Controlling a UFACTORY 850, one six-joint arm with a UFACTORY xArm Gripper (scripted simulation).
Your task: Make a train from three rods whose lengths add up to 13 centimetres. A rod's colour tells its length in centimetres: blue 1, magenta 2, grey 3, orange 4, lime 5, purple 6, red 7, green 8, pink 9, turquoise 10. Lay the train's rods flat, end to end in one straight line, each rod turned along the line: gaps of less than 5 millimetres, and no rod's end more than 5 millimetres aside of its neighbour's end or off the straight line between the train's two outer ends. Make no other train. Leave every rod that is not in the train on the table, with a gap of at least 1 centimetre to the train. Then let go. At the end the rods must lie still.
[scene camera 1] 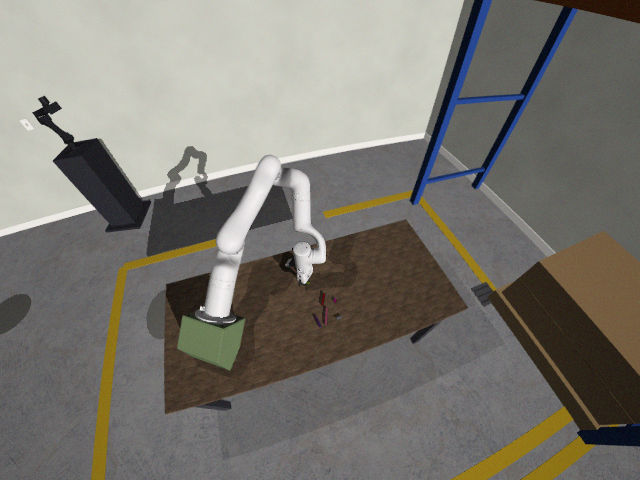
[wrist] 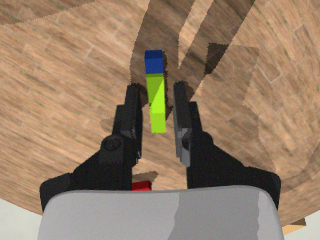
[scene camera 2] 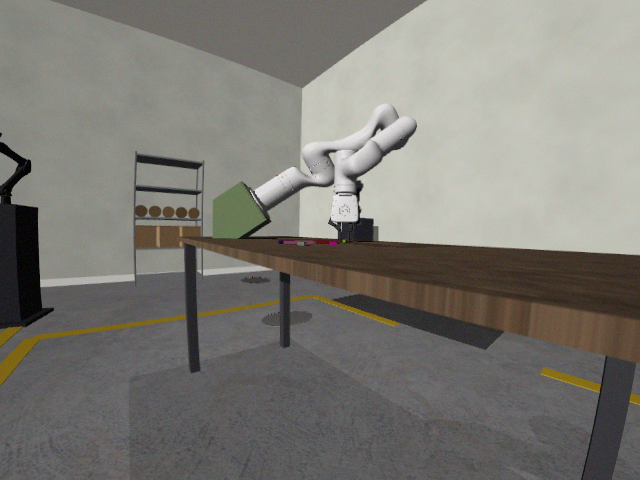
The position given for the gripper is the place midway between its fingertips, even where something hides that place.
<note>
In view: the gripper [scene camera 2: 344, 241] and a lime rod [wrist: 155, 82].
The gripper shows as well in the wrist view [wrist: 157, 99].
</note>
